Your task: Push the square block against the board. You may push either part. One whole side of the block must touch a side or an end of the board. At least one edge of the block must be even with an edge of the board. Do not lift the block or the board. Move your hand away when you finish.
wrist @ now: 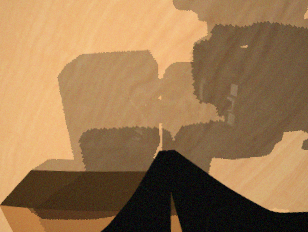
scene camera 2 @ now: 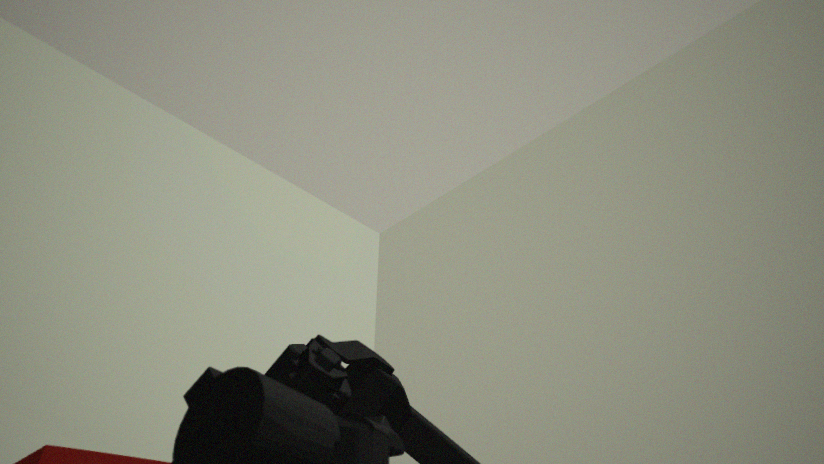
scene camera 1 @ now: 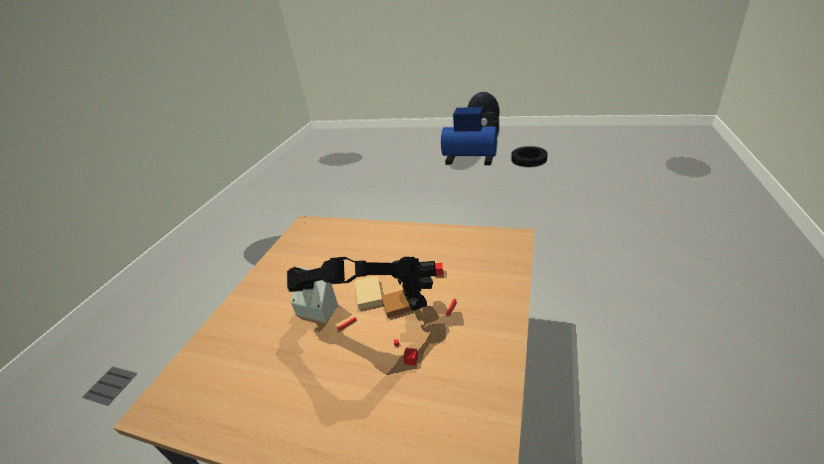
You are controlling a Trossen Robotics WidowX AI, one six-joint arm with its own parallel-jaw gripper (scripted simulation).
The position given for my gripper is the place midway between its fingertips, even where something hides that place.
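My gripper (wrist: 166, 157) is holding nothing, and it is shut. I can also see a pale board (scene camera 1: 368, 292), though in the wrist view the board is out of frame, and in scene camera 2 the board is out of frame too.
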